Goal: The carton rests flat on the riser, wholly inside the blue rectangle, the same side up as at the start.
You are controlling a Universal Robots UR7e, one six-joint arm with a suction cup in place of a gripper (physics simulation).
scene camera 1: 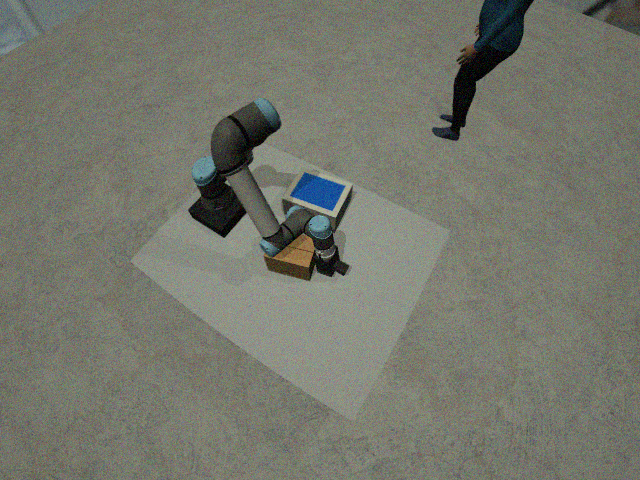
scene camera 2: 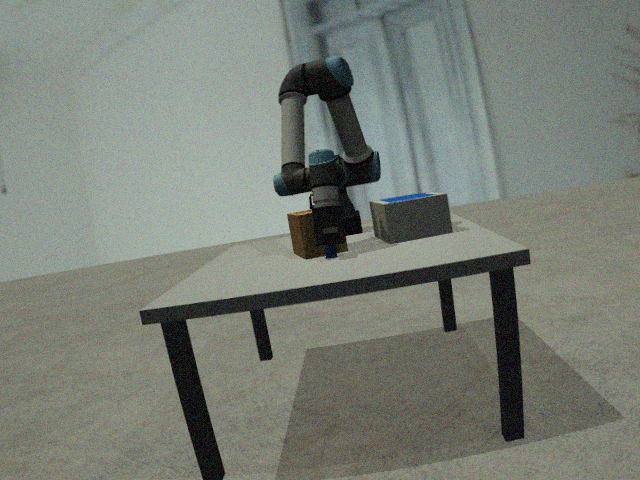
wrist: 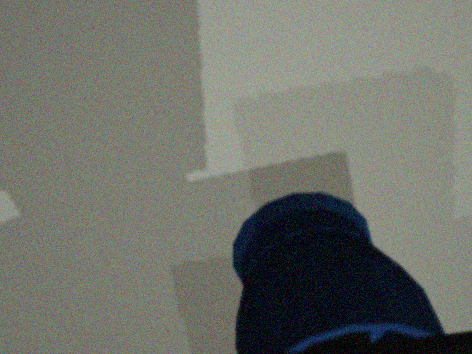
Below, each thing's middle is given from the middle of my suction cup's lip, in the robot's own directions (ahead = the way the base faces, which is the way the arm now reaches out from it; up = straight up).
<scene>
The brown carton [scene camera 1: 297,260] is 16 cm behind my suction cup, 3 cm to the right of it and 5 cm above it. Also, from my suction cup: riser [scene camera 2: 404,218]: 19 cm behind, 27 cm to the left, 5 cm above.
</scene>
